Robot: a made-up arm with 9 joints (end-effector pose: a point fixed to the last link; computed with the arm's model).
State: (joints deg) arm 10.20 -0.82 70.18 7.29 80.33 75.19 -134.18 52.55 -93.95
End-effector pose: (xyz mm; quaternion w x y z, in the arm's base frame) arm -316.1 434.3 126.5 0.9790 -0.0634 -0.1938 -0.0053
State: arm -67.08 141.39 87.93 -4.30 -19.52 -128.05 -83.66 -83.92 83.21
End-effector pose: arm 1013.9 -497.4 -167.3 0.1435 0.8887 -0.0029 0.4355
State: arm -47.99 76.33 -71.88 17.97 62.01 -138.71 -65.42 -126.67 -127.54
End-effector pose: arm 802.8 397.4 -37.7 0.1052 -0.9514 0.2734 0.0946
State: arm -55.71 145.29 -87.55 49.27 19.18 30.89 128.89 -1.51 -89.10
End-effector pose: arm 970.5 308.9 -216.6 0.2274 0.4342 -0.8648 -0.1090
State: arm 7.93 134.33 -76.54 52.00 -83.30 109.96 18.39 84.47 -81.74
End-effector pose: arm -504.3 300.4 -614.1 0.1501 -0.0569 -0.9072 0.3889
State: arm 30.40 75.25 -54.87 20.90 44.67 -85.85 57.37 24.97 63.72
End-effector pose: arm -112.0 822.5 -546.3 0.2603 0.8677 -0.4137 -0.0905
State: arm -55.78 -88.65 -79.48 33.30 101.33 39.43 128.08 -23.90 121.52
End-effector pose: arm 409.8 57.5 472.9 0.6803 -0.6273 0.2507 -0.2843
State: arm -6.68 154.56 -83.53 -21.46 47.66 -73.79 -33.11 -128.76 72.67
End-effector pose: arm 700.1 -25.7 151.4 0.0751 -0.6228 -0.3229 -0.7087
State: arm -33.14 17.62 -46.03 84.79 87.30 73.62 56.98 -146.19 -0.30
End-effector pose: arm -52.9 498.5 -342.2 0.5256 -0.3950 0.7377 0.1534
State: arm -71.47 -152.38 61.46 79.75 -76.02 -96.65 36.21 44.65 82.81
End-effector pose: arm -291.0 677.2 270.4 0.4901 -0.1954 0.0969 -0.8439
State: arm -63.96 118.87 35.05 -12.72 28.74 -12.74 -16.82 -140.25 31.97
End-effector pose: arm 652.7 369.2 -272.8 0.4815 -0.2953 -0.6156 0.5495
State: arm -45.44 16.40 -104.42 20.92 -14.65 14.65 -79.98 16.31 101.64
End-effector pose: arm 478.5 700.7 397.3 0.3790 0.4123 -0.5061 0.6559
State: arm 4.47 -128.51 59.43 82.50 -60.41 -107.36 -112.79 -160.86 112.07
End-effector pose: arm -247.8 671.6 716.4 0.5502 0.2244 -0.5544 -0.5828
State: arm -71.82 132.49 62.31 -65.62 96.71 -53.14 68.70 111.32 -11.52
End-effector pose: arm 901.3 441.8 -15.8 0.0236 -0.9774 0.0005 0.2099
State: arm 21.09 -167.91 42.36 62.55 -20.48 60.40 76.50 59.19 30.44
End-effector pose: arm -261.8 0.0 437.8 0.2801 0.8964 -0.2575 -0.2273
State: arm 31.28 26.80 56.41 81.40 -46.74 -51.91 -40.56 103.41 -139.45
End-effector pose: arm -819.0 62.5 -509.1 0.7524 0.0113 -0.6484 -0.1154
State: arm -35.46 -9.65 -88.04 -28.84 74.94 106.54 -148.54 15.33 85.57
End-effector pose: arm 373.9 495.5 205.5 0.4011 -0.1259 -0.5745 0.7022
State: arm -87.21 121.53 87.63 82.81 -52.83 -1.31 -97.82 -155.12 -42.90
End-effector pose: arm 152.4 -568.2 609.3 0.5106 0.0994 0.0171 -0.8539
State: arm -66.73 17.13 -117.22 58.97 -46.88 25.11 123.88 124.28 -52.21
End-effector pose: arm -223.5 375.8 409.0 0.2575 -0.1317 0.8340 -0.4698
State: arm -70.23 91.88 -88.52 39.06 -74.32 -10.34 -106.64 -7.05 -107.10
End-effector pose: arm 726.6 941.1 -27.1 0.1331 0.4957 -0.8501 0.1183
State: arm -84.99 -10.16 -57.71 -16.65 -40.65 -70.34 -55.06 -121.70 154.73
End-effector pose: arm -216.8 935.4 656.4 0.7081 0.0519 -0.6184 0.3368
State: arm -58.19 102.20 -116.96 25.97 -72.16 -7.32 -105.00 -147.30 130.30
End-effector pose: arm 1128.4 614.2 342.5 0.8110 0.5527 0.1133 -0.1550
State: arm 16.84 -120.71 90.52 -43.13 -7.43 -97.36 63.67 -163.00 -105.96
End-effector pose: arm -96.2 -567.2 641.8 0.3798 0.6509 -0.3532 0.5544
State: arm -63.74 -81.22 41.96 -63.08 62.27 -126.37 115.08 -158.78 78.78
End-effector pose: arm -116.4 42.7 467.3 0.2711 0.2341 -0.9260 0.1193
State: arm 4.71 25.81 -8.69 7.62 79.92 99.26 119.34 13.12 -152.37
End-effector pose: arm 25.1 785.1 73.3 0.5015 -0.6445 0.2787 -0.5054
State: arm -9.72 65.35 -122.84 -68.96 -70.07 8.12 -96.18 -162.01 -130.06
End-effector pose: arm 472.1 62.6 -973.6 0.3345 -0.1223 0.7411 -0.5692
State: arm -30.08 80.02 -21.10 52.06 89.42 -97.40 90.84 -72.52 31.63
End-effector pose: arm 311.6 756.7 -473.6 0.1528 -0.8474 -0.4332 -0.2663
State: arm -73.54 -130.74 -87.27 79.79 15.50 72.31 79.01 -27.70 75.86
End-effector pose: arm 747.3 -189.5 -88.8 0.3599 0.5736 0.5363 0.5039
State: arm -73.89 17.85 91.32 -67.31 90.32 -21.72 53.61 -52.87 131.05
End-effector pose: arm 10.5 691.3 70.0 0.1602 -0.0431 -0.0880 -0.9822
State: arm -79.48 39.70 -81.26 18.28 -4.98 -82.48 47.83 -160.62 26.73
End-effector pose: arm 167.0 1030.4 555.2 0.5894 0.1799 -0.5831 0.5293
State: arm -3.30 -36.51 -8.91 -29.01 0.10 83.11 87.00 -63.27 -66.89
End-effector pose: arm -89.3 561.7 448.0 0.1608 -0.9339 0.1719 0.2690
